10 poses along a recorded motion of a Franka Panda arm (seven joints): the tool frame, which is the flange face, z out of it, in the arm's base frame.
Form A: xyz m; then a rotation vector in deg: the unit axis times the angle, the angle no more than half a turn.
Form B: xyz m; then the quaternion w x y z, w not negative. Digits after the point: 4 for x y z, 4 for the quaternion.
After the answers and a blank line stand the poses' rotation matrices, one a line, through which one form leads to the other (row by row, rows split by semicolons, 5 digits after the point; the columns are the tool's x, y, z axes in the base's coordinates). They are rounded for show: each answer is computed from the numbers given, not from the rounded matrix.
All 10 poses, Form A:
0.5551 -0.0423 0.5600 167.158 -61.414 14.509
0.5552 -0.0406 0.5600 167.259 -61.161 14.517
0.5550 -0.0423 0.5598 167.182 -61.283 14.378
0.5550 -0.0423 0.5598 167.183 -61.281 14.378
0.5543 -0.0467 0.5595 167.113 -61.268 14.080
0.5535 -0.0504 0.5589 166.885 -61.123 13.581
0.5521 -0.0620 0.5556 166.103 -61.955 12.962
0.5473 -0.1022 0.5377 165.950 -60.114 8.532
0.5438 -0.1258 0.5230 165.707 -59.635 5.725
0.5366 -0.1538 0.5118 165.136 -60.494 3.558
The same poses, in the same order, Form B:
0.5551 -0.0423 0.5600 0.0116 0.9355 -0.3437 0.0812
0.5552 -0.0406 0.5600 0.0115 0.9360 -0.3423 0.0812
0.5550 -0.0423 0.5598 0.0119 0.9358 -0.3430 0.0805
0.5550 -0.0423 0.5598 0.0119 0.9358 -0.3430 0.0805
0.5543 -0.0467 0.5595 0.0127 0.9359 -0.3431 0.0789
0.5535 -0.0504 0.5589 0.0153 0.9362 -0.3429 0.0762
0.5521 -0.0620 0.5556 0.0196 0.9343 -0.3485 0.0729
0.5473 -0.1022 0.5377 0.0287 0.9387 -0.3400 0.0483
0.5438 -0.1258 0.5230 0.0331 0.9399 -0.3383 0.0325
0.5366 -0.1538 0.5118 0.0357 0.9382 -0.3437 0.0202

0.75055 -0.64494 0.14396; -0.64118 -0.76347 -0.07748; 0.15988 -0.03415 -0.98655
0.75250 -0.64261 0.14421; -0.63887 -0.76544 -0.07716; 0.15996 -0.03407 -0.98654
0.75171 -0.64392 0.14248; -0.64010 -0.76438 -0.07743; 0.15877 -0.03300 -0.98676
0.75172 -0.64390 0.14248; -0.64008 -0.76440 -0.07742; 0.15877 -0.03300 -0.98676
0.75210 -0.64425 0.13889; -0.64025 -0.76421 -0.07786; 0.15630 -0.03037 -0.98724
0.75326 -0.64431 0.13214; -0.63964 -0.76440 -0.08093; 0.15315 -0.02356 -0.98792
0.74650 -0.65400 0.12257; -0.64829 -0.75636 -0.08743; 0.14989 -0.01420 -0.98860
0.76408 -0.64120 0.07108; -0.63565 -0.76709 -0.08674; 0.11014 0.02110 -0.99369
0.76906 -0.63801 0.03864; -0.63371 -0.76897 -0.08423; 0.08345 0.04029 -0.99570
0.76294 -0.64633 0.01336; -0.64344 -0.76121 -0.08096; 0.06250 0.05317 -0.99663

